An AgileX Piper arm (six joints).
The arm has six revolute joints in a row. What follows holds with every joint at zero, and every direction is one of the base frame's. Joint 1 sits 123 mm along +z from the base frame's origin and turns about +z. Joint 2 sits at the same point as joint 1 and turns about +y. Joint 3 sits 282.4 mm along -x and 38.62 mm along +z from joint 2 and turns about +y. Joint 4 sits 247.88 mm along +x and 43.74 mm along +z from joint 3 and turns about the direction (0.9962, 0, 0.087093). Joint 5 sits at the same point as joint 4 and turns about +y. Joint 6 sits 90.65 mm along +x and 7.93 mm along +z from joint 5 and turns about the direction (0.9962, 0, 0.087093). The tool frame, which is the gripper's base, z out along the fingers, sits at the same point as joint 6; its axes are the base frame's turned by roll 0, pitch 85.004 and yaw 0 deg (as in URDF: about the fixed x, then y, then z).
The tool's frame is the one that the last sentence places.
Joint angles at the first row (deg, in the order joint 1, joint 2, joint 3, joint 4, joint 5, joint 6):
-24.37 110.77 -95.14 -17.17 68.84 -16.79
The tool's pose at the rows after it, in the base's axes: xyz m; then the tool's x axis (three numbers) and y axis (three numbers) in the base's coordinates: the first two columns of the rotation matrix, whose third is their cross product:
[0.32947 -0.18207 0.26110 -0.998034 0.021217 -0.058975 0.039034 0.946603 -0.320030]
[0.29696 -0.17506 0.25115 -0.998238 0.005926 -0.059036 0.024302 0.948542 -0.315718]
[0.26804 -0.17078 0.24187 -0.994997 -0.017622 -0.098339 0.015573 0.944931 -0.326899]
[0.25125 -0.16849 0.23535 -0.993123 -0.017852 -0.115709 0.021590 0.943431 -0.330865]
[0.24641 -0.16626 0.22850 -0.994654 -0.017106 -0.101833 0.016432 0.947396 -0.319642]
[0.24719 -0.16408 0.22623 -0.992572 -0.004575 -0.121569 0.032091 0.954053 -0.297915]
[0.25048 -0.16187 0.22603 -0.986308 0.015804 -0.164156 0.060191 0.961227 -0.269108]
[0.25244 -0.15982 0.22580 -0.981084 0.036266 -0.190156 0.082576 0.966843 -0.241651]
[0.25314 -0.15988 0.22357 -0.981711 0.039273 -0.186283 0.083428 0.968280 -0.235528]
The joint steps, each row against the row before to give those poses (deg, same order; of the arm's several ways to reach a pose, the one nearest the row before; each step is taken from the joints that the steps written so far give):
-0.81 -5.77 8.98 0.00 -2.56 -1.03
-1.42 -6.10 10.76 0.00 -5.02 -0.94
-1.97 -5.61 9.52 0.00 -6.93 -1.43
-1.31 -2.89 5.11 -0.06 -3.46 -0.36
-0.17 -0.26 1.85 0.17 -0.59 -0.12
0.00 0.00 0.45 1.76 -0.81 0.00
0.00 0.00 0.00 2.77 -1.38 0.00
0.00 0.00 0.00 2.28 -0.60 0.00
0.00 0.39 0.04 0.25 -0.05 0.00

